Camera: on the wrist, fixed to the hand. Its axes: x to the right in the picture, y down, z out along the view.
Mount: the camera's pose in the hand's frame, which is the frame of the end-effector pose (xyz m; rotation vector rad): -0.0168 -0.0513 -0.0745 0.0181 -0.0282 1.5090
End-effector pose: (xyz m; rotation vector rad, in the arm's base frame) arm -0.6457 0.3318 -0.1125 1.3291 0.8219 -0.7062
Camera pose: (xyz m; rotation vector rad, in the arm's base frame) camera -0.7057 0.3994 -0.1299 1.5130 -0.3317 0.4716
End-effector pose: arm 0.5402 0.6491 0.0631 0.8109 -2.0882 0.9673
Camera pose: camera 0.6125 0.6867 0.1059 0.9803 2.4874 -1.5820
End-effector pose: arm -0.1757 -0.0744 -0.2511 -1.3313 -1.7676 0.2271
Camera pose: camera -0.1559 -0.1352 -0.1849 -2.3738 -0.4248 1.0389
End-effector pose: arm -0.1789 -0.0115 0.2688 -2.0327 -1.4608 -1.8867
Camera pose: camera -0.2654 -0.0347 0.2476 -2.0087 0.2504 -1.0655
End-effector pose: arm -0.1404 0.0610 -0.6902 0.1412 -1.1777 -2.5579
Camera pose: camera -0.1207 0.0439 -0.7784 -0.5660 -0.7582 -1.1911
